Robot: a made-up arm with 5 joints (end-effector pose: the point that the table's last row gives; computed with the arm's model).
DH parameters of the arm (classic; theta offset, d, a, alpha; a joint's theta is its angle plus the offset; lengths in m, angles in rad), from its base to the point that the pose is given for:
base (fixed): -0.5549 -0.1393 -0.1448 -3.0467
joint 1: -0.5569 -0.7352 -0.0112 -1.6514
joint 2: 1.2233 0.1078 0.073 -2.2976
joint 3: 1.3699 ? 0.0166 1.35
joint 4: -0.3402 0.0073 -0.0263 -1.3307
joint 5: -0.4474 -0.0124 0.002 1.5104
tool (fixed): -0.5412 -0.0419 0 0
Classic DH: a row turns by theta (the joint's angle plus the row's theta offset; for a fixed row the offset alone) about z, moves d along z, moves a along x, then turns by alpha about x.
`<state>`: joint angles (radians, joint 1 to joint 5).
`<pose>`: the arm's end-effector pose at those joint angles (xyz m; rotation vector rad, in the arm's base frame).
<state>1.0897 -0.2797 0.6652 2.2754 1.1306</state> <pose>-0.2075 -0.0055 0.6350 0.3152 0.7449 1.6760</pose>
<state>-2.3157 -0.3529 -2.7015 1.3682 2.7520</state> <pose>-0.0865 0.0489 0.6605 -0.3073 -0.6131 1.7853</pose>
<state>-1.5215 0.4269 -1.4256 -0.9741 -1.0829</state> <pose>-0.1157 -0.0772 0.6653 2.1704 -0.0967 -1.1498</pose>
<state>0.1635 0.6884 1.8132 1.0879 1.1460</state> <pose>-0.2674 -0.0509 0.6558 -1.1116 1.8854 0.6640</pose>
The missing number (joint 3, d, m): 0.1017
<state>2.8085 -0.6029 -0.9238 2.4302 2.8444</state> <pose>-0.2549 0.0343 0.7286 -0.3626 2.2007 -0.5074</pose>
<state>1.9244 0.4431 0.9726 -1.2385 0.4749</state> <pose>-0.1609 0.1378 0.6307 -0.7656 0.6770 -2.9292</pose>
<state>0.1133 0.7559 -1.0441 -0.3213 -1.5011</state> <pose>-0.2871 -0.0348 0.6442 -1.4811 2.1413 0.5595</pose>
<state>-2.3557 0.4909 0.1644 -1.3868 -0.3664</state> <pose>-0.0788 -0.0185 0.6395 1.2407 -0.4279 0.6921</pose>
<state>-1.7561 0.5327 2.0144 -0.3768 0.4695</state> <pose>-0.0815 -0.1046 0.6589 -1.5140 -0.8557 0.8431</pose>
